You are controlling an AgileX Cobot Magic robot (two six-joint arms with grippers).
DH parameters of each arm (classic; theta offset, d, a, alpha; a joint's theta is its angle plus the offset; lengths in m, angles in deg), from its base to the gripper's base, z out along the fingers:
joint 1: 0 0.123 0 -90
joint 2: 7.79 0 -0.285 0
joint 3: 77.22 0 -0.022 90
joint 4: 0 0.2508 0 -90
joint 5: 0 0 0.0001 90
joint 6: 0 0.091 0 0
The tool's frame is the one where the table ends.
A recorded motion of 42 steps. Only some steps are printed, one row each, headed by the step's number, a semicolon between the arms.
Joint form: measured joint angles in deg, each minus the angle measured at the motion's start. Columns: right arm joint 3, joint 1, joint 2, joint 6, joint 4, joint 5; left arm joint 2, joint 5, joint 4, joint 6, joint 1, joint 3.
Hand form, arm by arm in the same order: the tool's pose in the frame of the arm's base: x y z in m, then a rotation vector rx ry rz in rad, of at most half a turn. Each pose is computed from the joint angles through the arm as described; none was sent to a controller.
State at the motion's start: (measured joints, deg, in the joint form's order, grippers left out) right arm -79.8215 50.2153 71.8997 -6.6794 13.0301 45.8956; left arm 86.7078 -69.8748 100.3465 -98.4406 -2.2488 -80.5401
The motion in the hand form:
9: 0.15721 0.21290 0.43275 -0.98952 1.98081 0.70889; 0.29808 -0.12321 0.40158 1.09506 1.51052 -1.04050
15: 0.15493 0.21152 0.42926 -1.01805 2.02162 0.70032; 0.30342 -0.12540 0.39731 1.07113 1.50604 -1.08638
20: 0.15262 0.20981 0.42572 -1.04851 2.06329 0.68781; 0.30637 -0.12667 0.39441 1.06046 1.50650 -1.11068
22: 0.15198 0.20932 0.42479 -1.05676 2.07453 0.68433; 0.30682 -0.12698 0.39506 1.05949 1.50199 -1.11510
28: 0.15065 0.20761 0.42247 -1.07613 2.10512 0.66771; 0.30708 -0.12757 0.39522 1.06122 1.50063 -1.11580
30: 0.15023 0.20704 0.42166 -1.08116 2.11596 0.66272; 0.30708 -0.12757 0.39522 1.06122 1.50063 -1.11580
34: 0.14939 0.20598 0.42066 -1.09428 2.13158 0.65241; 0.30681 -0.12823 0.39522 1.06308 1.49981 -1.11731
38: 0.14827 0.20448 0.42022 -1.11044 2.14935 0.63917; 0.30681 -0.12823 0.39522 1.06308 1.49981 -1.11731
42: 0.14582 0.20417 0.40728 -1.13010 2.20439 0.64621; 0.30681 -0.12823 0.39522 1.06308 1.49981 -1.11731
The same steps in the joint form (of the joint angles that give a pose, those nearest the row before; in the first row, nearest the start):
9: 0.00 0.00 0.00 -0.34 0.56 0.23; 1.40 -0.15 -0.78 2.01 -5.06 0.00
15: 0.00 0.00 0.00 -0.33 0.70 2.99; 2.73 -0.68 -2.81 2.13 -5.19 0.00
20: 0.00 0.00 0.00 -0.34 0.70 5.86; 3.49 -1.01 -3.70 2.13 -5.29 0.00
22: 0.00 0.00 0.00 -0.34 0.70 6.64; 3.63 -1.15 -3.95 2.13 -5.32 -0.21
28: -0.05 0.00 0.00 -0.10 0.27 8.73; 3.72 -1.15 -3.95 2.13 -5.41 -0.36
30: -0.05 0.00 0.00 0.04 0.13 9.40; 3.72 -1.15 -3.95 2.13 -5.41 -0.36
34: -0.14 0.00 0.00 0.04 -0.09 10.63; 3.73 -1.15 -3.95 2.13 -5.54 -0.36
38: -0.41 0.00 0.00 0.04 -0.40 12.25; 3.73 -1.15 -3.95 2.13 -5.54 -0.36
42: 2.12 0.00 -0.24 0.04 0.75 13.11; 3.73 -1.15 -3.95 2.13 -5.54 -0.36

